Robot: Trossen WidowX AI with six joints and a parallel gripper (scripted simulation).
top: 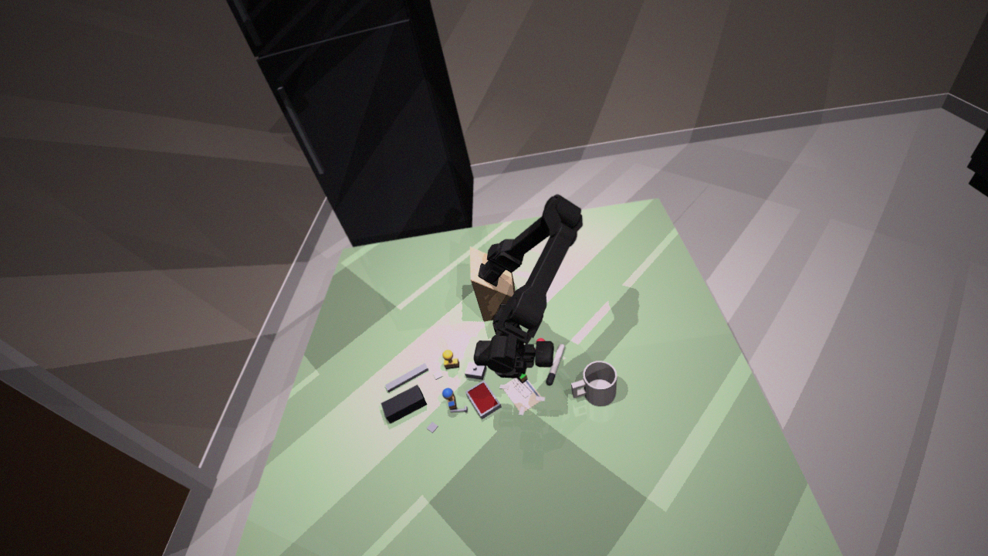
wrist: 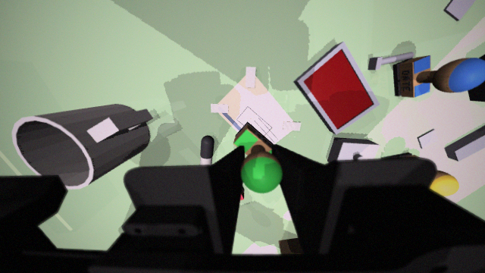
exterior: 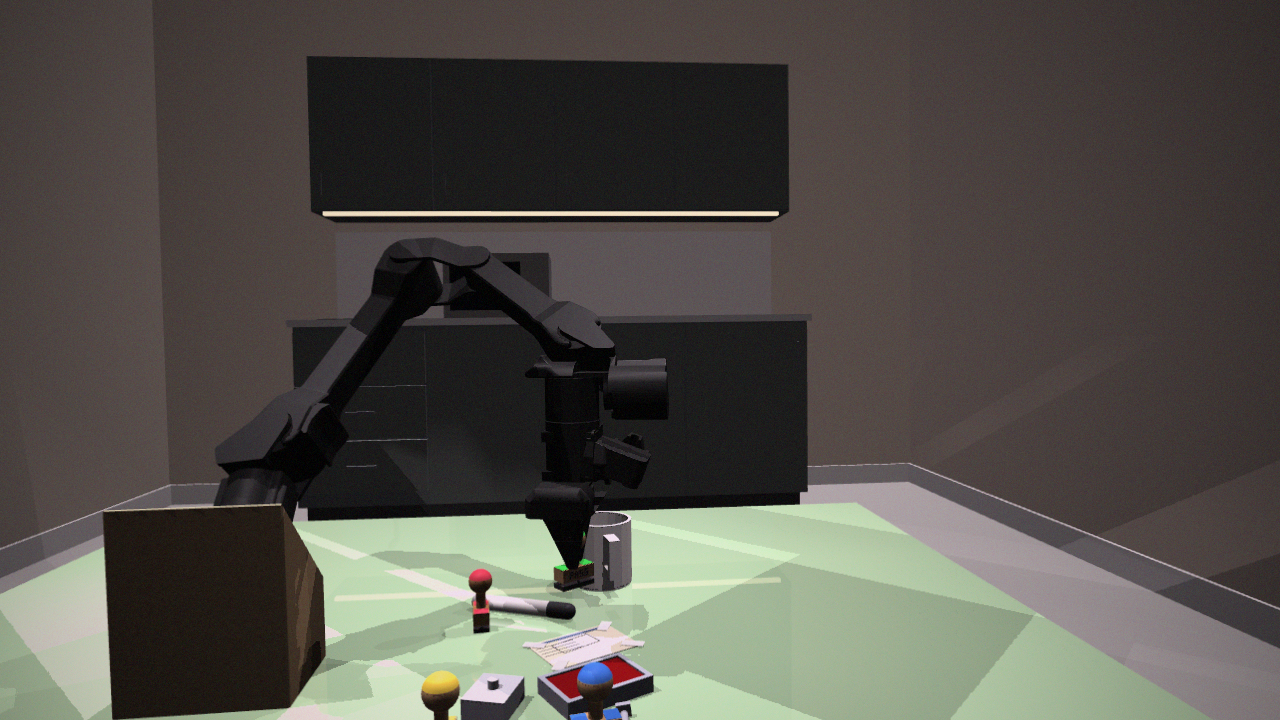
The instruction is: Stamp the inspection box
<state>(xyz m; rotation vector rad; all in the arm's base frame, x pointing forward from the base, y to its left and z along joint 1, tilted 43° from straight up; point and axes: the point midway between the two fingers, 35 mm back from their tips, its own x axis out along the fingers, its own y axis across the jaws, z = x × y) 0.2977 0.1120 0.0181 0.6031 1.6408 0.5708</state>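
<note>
Now: gripper tip 6 cm past the grey block, 14 cm to the left of it and 7 cm above it. The rest, counted from my gripper tip: marker 6 cm behind, 8 cm to the left, 8 cm below; card 1 cm ahead, 9 cm below; green-knobbed PASS stamp right at my gripper tip.
</note>
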